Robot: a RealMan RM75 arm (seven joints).
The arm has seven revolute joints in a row. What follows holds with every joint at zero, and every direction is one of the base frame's. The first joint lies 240.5 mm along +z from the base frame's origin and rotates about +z. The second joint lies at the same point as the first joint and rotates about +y. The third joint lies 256 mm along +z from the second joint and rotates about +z. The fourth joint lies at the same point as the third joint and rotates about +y. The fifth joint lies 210 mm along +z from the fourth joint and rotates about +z. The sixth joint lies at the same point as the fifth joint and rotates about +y. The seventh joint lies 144 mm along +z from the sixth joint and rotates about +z. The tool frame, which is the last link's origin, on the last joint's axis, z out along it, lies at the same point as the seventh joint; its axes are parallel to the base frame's.
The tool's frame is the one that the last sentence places.
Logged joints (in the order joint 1, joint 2, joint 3, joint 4, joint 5, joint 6, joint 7), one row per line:
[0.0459 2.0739 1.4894 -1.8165 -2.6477 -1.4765 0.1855]
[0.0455 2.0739 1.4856 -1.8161 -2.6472 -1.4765 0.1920]
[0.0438 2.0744 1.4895 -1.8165 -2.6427 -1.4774 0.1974]
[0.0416 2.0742 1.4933 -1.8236 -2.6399 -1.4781 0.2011]
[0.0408 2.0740 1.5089 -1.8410 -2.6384 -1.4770 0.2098]
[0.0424 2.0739 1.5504 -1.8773 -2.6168 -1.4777 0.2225]
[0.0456 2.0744 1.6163 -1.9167 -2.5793 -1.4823 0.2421]
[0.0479 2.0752 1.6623 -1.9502 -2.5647 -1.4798 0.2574]
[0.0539 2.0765 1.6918 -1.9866 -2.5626 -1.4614 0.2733]
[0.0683 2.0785 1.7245 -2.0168 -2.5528 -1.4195 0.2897]
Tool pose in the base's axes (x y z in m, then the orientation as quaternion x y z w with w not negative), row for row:
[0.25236 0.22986 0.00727 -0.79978 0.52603 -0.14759 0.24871]
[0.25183 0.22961 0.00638 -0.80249 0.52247 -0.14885 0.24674]
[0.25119 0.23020 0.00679 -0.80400 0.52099 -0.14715 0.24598]
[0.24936 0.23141 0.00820 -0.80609 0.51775 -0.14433 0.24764]
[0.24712 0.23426 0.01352 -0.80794 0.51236 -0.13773 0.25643]
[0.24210 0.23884 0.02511 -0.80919 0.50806 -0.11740 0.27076]
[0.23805 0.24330 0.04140 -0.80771 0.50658 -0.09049 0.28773]
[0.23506 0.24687 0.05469 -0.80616 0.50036 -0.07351 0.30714]
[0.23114 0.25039 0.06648 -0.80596 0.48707 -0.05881 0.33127]
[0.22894 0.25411 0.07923 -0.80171 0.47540 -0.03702 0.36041]
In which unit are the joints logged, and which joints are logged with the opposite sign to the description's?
The joints are logged in radians. Opposite sign: joint 1, joint 4, joint 6, joint 7.
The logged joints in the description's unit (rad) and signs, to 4 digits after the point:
[-0.0459 2.0739 1.4894 1.8165 -2.6477 1.4765 -0.1855]
[-0.0455 2.0739 1.4856 1.8161 -2.6472 1.4765 -0.1920]
[-0.0438 2.0744 1.4895 1.8165 -2.6427 1.4774 -0.1974]
[-0.0416 2.0742 1.4933 1.8236 -2.6399 1.4781 -0.2011]
[-0.0408 2.0740 1.5089 1.8410 -2.6384 1.4770 -0.2098]
[-0.0424 2.0739 1.5504 1.8773 -2.6168 1.4777 -0.2225]
[-0.0456 2.0744 1.6163 1.9167 -2.5793 1.4823 -0.2421]
[-0.0479 2.0752 1.6623 1.9502 -2.5647 1.4798 -0.2574]
[-0.0539 2.0765 1.6918 1.9866 -2.5626 1.4614 -0.2733]
[-0.0683 2.0785 1.7245 2.0168 -2.5528 1.4195 -0.2897]

